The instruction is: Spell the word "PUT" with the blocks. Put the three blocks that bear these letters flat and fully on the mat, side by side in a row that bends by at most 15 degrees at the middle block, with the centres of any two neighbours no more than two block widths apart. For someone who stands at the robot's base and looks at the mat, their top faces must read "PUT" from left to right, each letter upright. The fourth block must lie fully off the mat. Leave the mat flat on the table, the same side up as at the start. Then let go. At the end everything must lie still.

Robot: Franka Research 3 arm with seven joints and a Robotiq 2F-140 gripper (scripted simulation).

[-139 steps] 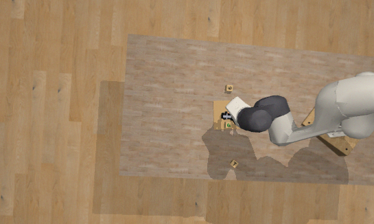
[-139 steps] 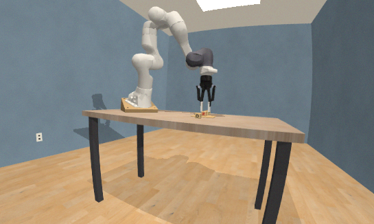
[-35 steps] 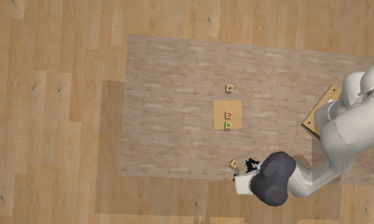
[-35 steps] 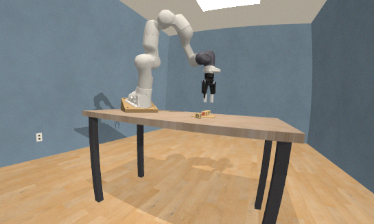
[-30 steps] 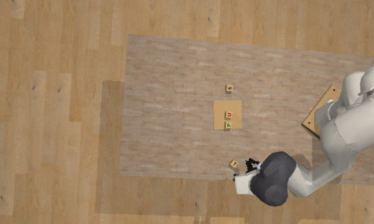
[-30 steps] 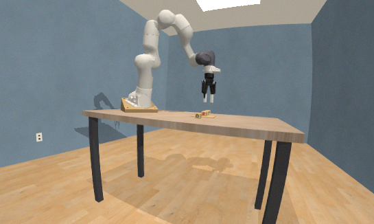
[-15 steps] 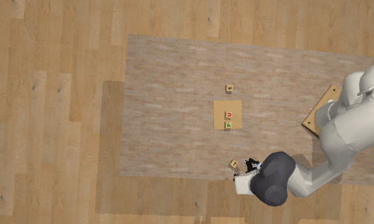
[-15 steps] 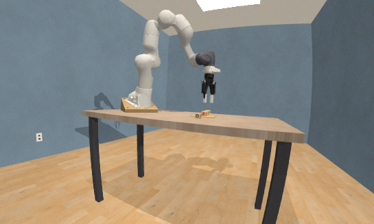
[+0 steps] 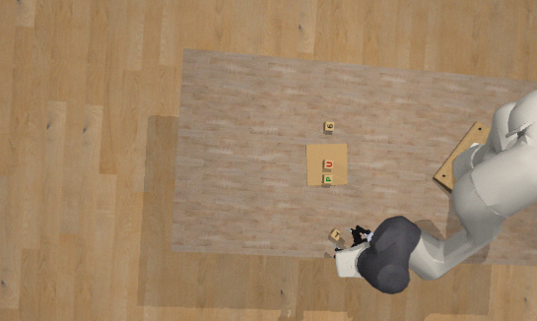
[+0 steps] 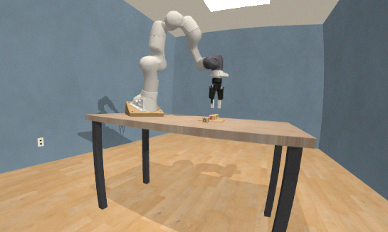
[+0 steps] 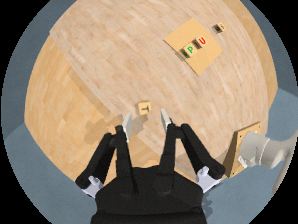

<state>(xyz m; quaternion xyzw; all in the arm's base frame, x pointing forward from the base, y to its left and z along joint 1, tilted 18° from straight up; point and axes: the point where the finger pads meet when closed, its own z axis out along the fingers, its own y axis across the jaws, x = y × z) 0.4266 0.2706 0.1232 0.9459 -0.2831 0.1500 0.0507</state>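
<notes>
Now: hand 9 cm above the T block. Round my hand: green P block (4 cm ahead, 18 cm to the right, 9 cm below); red U block (4 cm ahead, 23 cm to the right, 9 cm below); tan mat (4 cm ahead, 23 cm to the right, 10 cm below).
</notes>
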